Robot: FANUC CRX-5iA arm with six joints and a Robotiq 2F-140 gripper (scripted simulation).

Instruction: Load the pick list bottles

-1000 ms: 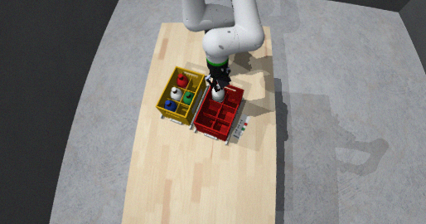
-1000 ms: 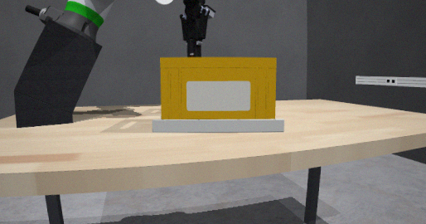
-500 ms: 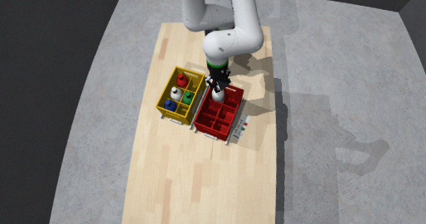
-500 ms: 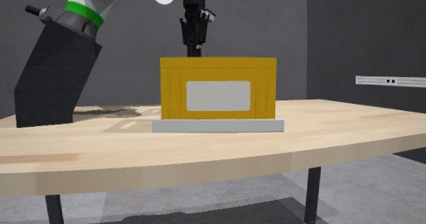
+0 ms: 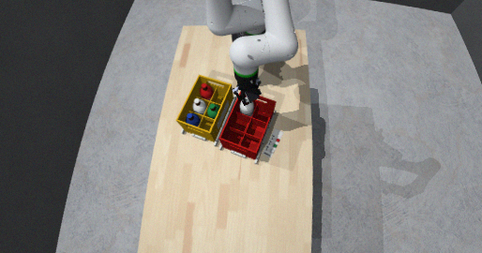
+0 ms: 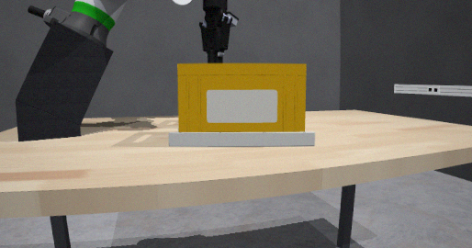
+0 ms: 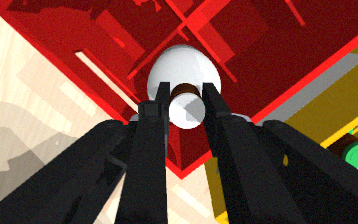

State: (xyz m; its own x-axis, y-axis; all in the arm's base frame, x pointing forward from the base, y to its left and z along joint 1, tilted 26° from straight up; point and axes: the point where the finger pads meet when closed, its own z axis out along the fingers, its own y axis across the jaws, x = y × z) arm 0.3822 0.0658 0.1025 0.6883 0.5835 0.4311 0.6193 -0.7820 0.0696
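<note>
The green bottle is 160 mm to the right of my hand, 110 mm below it and 70 mm ahead of it. Also, from my hand: red crate (110 mm below, 90 mm ahead, 40 mm to the left); yellow crate (200 mm to the right, 110 mm below, 60 mm ahead); red bottle (240 mm to the right, 110 mm below, 30 mm behind).
</note>
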